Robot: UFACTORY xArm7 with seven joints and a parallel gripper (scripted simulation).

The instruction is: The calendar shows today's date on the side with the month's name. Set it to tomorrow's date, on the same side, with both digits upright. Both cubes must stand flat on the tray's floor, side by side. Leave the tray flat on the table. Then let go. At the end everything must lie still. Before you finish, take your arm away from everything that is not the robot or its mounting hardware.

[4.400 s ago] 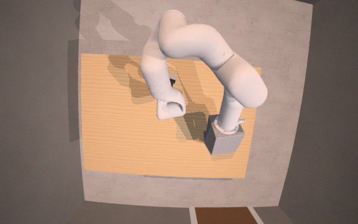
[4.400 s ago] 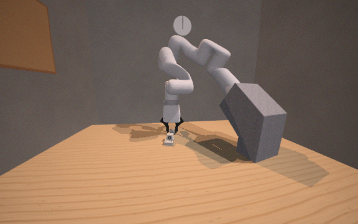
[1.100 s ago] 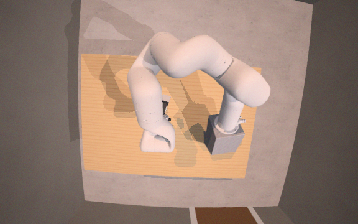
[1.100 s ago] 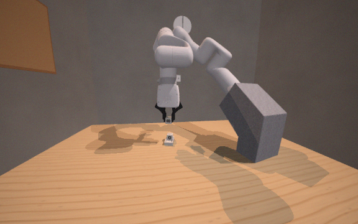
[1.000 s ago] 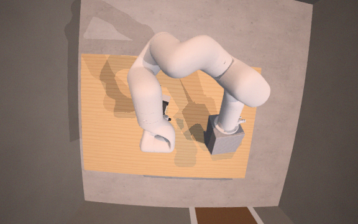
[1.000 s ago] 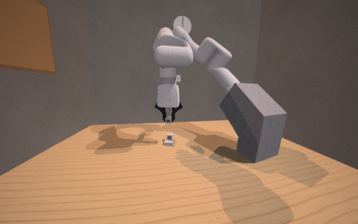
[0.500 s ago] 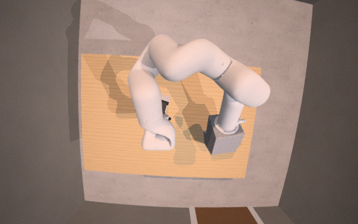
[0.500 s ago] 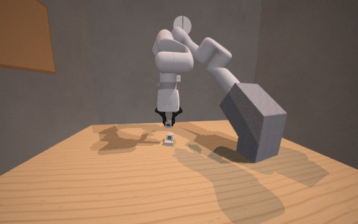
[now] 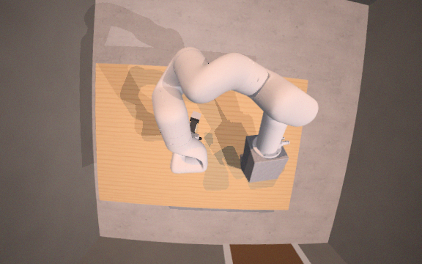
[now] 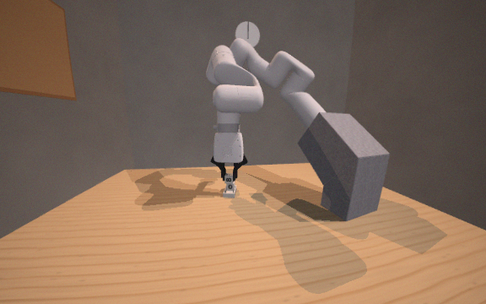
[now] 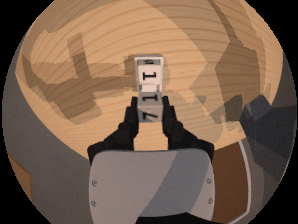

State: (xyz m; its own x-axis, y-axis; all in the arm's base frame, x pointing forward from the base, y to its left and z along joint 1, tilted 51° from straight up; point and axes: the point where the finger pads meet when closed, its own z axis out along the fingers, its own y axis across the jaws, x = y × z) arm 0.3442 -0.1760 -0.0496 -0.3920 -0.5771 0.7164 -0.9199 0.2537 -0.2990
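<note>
Right now the white calendar tray is 7 cm below my hand, 1 cm to the right of it and 1 cm behind it.
</note>
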